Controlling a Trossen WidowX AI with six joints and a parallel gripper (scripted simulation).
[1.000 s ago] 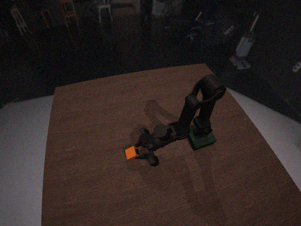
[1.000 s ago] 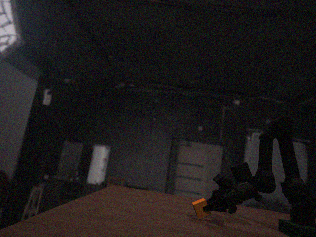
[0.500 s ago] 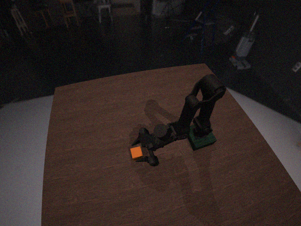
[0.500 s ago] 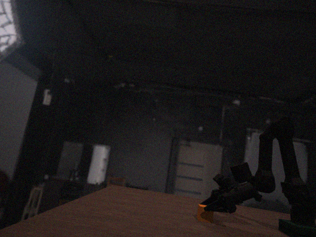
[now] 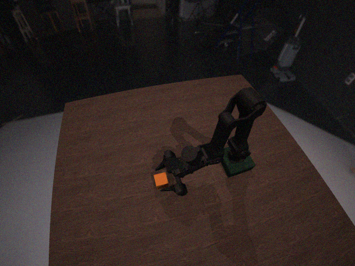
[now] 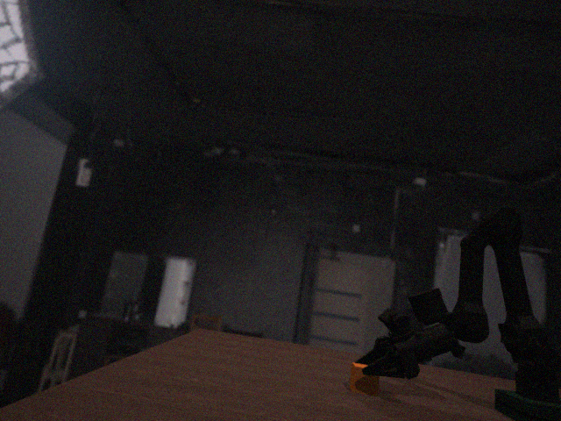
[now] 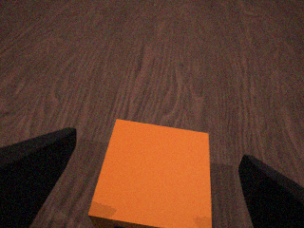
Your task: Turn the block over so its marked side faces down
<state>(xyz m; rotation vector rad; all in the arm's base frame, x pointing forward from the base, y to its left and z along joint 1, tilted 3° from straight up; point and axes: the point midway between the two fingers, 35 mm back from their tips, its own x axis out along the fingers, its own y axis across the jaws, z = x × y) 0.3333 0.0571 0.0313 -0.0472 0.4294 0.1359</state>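
Right now the block is 3 cm behind my gripper tip and 2 cm below it.
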